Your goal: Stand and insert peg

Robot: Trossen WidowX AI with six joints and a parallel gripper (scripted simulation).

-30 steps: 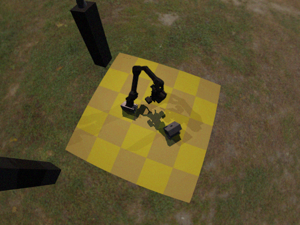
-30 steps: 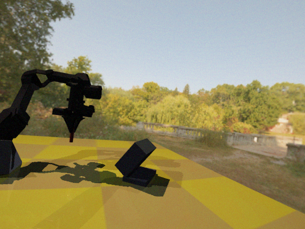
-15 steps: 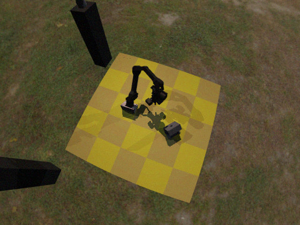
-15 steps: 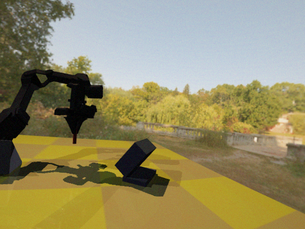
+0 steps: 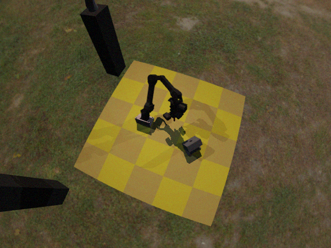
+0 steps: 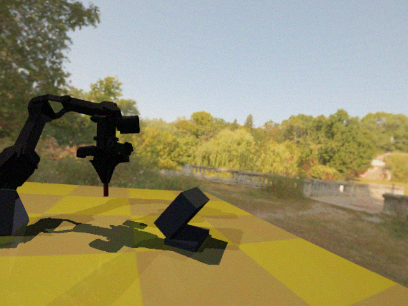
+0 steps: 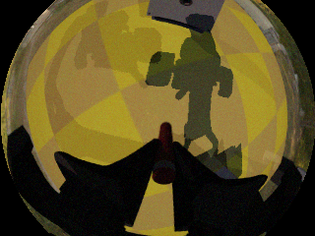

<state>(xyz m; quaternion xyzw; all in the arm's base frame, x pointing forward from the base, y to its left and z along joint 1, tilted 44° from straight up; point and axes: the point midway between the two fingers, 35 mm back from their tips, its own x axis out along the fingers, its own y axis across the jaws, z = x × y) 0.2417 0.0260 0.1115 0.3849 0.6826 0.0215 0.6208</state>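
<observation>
The dark sloped panel is 22 cm ahead of my gripper tip, 14 cm to the right of it and 4 cm below it. From my gripper tip the other things lie so: flat dark foot 23 cm ahead, 16 cm to the right, 11 cm below; red peg 2 cm above.
</observation>
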